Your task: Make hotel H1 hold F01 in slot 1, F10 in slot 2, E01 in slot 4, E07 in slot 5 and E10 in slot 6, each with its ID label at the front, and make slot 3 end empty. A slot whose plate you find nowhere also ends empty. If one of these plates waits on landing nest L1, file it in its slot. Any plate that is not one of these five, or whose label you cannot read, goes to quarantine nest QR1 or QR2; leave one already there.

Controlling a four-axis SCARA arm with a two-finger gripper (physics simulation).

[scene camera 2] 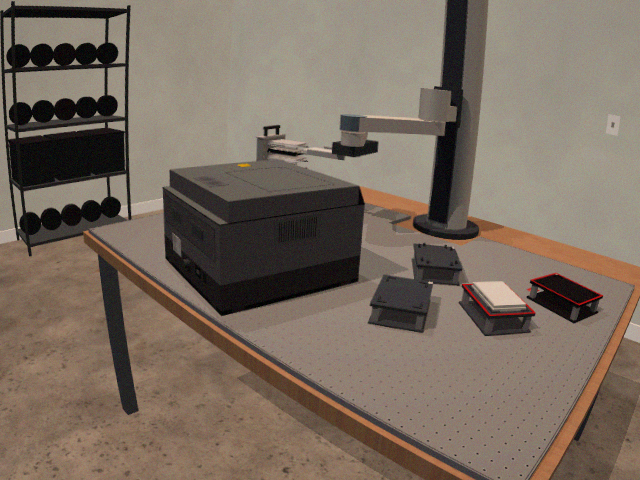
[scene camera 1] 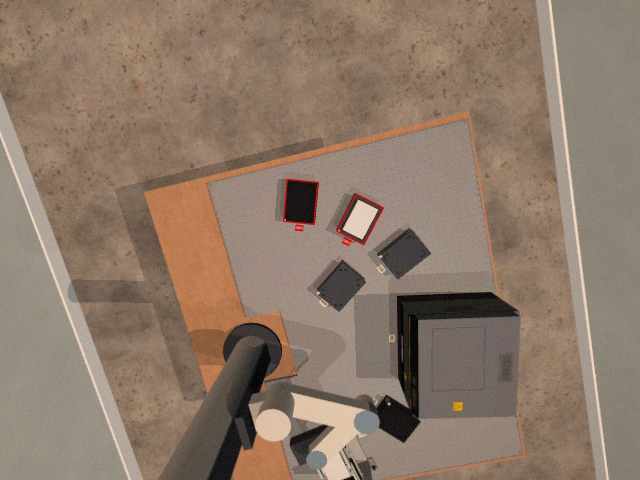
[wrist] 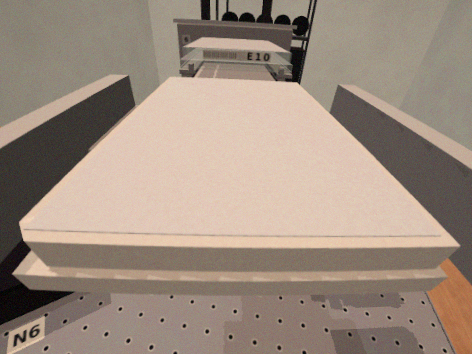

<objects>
plate F07: scene camera 2; scene camera 1; not seen in the wrist view (out of frame)
same spot on plate F07: [scene camera 2: 498, 296] = [scene camera 1: 365, 216]
same spot on landing nest L1: [scene camera 2: 400, 294] = [scene camera 1: 408, 253]
</objects>
